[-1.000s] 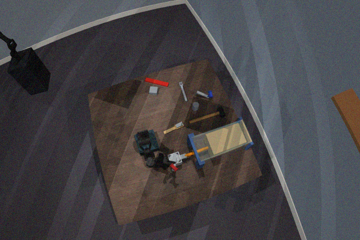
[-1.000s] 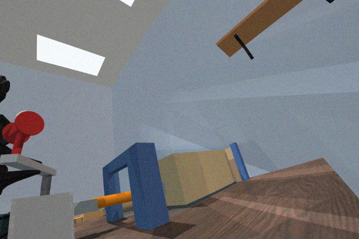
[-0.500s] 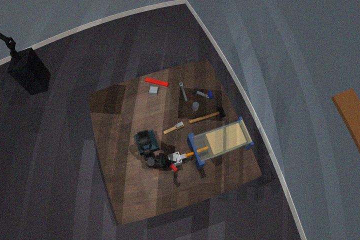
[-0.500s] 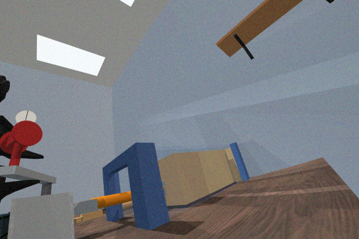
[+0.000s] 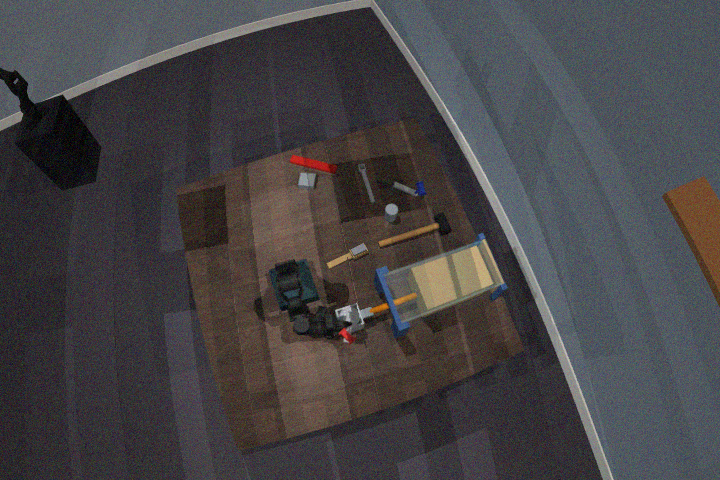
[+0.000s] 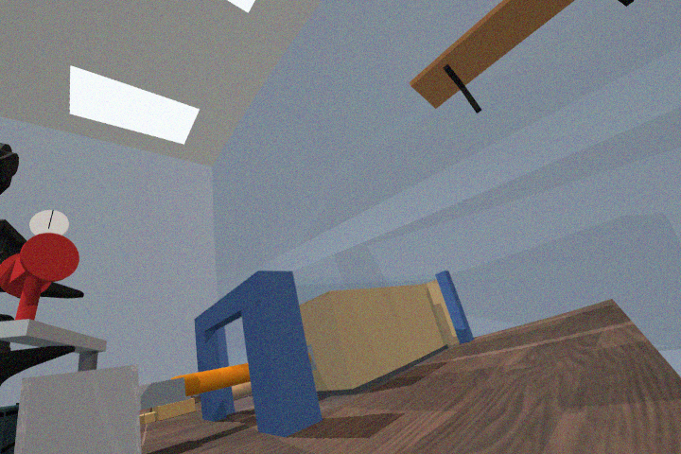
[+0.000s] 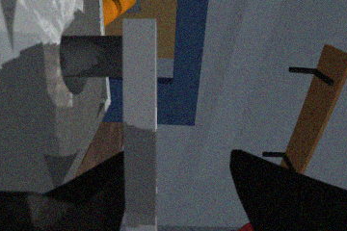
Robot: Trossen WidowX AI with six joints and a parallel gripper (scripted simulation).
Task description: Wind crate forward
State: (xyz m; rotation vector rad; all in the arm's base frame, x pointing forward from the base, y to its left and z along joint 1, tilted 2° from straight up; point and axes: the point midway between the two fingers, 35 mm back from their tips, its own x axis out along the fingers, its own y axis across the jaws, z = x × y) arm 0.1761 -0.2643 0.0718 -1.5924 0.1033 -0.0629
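Right now the red-knobbed winch handle is 2 cm behind my gripper tip, 1 cm to the right of it and 1 cm below it. The rest, counted from my gripper tip: blue steel frame (16 cm ahead, 7 cm to the left, 3 cm below); red knob (5 cm to the right, 2 cm behind, 2 cm above); grey winch (10 cm below, 4 cm to the left, 1 cm behind).
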